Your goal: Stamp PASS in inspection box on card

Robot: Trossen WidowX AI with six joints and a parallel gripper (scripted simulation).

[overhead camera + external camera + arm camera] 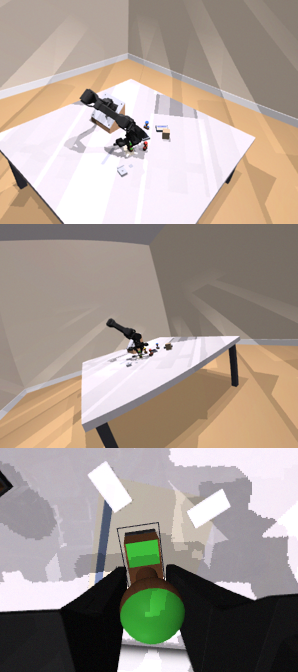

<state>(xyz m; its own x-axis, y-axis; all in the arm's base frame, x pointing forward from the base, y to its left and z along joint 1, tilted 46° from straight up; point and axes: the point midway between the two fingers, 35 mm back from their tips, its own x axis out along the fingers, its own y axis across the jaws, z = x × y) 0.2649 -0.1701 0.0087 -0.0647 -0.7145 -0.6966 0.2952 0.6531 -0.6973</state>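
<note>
My gripper tip is now 1 cm past the cream card and 2 cm above it. Round my gripper tip: green-knobbed stamp right at my gripper tip; red stamp 7 cm ahead, 7 cm to the left; pen 9 cm behind, 1 cm below.
</note>
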